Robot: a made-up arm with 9 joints. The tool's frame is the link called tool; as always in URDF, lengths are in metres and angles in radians. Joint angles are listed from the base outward.
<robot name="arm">
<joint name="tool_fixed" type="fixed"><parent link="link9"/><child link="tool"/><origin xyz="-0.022 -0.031 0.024"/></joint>
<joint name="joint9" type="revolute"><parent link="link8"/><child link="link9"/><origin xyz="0.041 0.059 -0.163"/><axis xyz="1 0 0"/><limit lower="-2.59" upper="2.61"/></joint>
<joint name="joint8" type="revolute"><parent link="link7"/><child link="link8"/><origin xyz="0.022 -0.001 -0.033"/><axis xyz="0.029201 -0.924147 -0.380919"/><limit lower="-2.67" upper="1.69"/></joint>
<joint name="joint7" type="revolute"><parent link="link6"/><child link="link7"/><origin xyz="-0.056 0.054 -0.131"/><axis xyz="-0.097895 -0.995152 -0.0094"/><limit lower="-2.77" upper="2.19"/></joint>
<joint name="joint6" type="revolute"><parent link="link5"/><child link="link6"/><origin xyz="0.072 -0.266 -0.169"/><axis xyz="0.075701 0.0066 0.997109"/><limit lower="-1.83" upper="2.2"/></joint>
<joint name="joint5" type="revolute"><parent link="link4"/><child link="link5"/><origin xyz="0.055 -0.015 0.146"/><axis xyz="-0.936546 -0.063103 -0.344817"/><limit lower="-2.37" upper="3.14"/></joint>
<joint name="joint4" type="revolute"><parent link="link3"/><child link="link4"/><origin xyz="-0.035 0.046 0.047"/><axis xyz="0 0 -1"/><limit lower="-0.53" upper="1.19"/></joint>
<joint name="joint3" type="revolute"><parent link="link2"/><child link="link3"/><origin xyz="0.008 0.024 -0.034"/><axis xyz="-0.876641 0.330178 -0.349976"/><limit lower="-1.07" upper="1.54"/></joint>
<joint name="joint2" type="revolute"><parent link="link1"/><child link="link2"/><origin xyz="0.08 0.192 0.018"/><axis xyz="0 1 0"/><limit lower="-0.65" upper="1.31"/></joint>
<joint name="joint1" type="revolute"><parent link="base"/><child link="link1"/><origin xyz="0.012 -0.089 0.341"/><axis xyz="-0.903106 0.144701 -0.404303"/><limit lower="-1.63" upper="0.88"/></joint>
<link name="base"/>
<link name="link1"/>
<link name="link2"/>
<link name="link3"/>
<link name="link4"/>
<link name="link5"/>
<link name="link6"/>
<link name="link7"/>
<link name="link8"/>
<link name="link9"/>
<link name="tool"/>
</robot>
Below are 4 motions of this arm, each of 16 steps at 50 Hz.
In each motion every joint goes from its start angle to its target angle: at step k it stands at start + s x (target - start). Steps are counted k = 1, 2, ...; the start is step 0. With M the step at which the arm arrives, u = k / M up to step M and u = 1 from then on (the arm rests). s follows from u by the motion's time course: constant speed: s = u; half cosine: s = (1 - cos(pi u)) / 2; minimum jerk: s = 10 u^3 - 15 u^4 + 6 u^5.
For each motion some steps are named. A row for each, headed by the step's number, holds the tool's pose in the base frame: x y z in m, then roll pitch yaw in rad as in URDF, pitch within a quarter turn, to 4 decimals.
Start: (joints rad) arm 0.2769 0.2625 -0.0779 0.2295 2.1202 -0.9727 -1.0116 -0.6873 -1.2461
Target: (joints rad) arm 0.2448 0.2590 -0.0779 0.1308 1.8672 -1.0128 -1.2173 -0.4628 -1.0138
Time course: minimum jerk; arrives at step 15
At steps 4, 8, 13, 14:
4: 0.0396 -0.0434 0.6939 -1.5385 -0.5399 -2.0288
8: 0.0501 -0.0839 0.6673 -1.4219 -0.4290 -1.9727
13: 0.0630 -0.1173 0.6372 -1.3102 -0.3219 -1.9275
14: 0.0636 -0.1186 0.6359 -1.3058 -0.3177 -1.9259

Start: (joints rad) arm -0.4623 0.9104 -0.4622 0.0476 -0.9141 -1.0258 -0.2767 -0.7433 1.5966
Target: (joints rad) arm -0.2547 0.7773 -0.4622 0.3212 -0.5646 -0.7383 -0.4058 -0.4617 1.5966
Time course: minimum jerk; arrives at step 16
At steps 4, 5, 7, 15, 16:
4: -0.0972 0.4423 0.5545 -2.0533 0.3197 1.7625
5: -0.0950 0.4463 0.5315 -2.0630 0.3734 1.7402
7: -0.0890 0.4516 0.4703 -2.0940 0.5157 1.6804
15: -0.0773 0.4218 0.2975 -2.2487 0.9339 1.4689
16: -0.0773 0.4216 0.2969 -2.2495 0.9353 1.4679

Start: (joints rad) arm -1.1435 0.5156 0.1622 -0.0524 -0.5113 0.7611 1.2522 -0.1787 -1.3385
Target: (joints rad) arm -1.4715 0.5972 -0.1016 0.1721 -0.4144 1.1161 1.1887 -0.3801 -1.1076
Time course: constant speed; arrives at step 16
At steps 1, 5, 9, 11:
1: -0.0984 0.2176 0.4979 0.9459 -0.7308 -0.4035
5: -0.1189 0.1911 0.5091 1.1696 -0.7440 -0.4609
9: -0.1391 0.1646 0.5162 1.3946 -0.7506 -0.5281
11: -0.1491 0.1514 0.5184 1.5070 -0.7508 -0.5646

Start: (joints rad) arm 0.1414 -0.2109 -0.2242 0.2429 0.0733 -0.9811 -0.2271 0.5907 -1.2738
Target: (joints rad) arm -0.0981 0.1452 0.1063 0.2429 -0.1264 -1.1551 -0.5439 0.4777 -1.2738
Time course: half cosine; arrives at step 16
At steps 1, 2, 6, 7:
1: 0.3111 -0.1548 0.0818 -1.0115 -0.3934 -1.5163
2: 0.3076 -0.1514 0.0787 -1.0262 -0.3767 -1.5127
6: 0.2734 -0.1180 0.0535 -1.1574 -0.2190 -1.4933
7: 0.2611 -0.1059 0.0465 -1.2003 -0.1651 -1.4924

